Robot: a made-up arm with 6 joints.
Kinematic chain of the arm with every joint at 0, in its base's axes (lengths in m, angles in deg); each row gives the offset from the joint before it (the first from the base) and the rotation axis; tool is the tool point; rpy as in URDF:
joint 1: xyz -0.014 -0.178 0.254 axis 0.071 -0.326 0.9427
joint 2: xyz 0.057 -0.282 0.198 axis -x
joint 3: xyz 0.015 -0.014 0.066 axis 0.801 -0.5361 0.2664
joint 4: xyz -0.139 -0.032 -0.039 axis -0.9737 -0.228 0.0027
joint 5: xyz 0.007 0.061 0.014 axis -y
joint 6: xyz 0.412 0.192 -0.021 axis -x
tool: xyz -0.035 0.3 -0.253 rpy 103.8 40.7 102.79
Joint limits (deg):
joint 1: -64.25..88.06
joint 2: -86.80..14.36
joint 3: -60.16..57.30
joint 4: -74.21..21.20
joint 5: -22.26..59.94
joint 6: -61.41..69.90
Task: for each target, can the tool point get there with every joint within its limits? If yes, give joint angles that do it. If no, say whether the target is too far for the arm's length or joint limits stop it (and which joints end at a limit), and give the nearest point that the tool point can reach.
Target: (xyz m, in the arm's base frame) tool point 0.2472 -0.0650 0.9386
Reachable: yes | joints -9.53 -16.28 27.60 -22.63 2.44 -16.31
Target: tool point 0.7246 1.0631 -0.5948
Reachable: no: too far | nearest point 0.3257 0.1409 0.0509 | short by 1.194 m
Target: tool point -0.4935 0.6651 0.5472
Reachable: no: joint limits stop it (at a limit: joint 1, joint 2, joint 3, joint 5) | nearest point -0.2380 0.2658 0.5541 | short by 0.474 m
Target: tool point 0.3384 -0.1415 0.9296
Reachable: yes | joints 9.01 -42.94 3.81 -14.17 30.14 -2.10
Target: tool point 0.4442 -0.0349 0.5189
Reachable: yes | joints -37.77 6.29 31.78 0.97 0.51 -20.89
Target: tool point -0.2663 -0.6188 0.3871
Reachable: no: joint limits stop it (at a limit: joint 1, joint 2, joint 3, joint 6) | nearest point -0.3062 -0.7188 0.3154 | short by 0.129 m
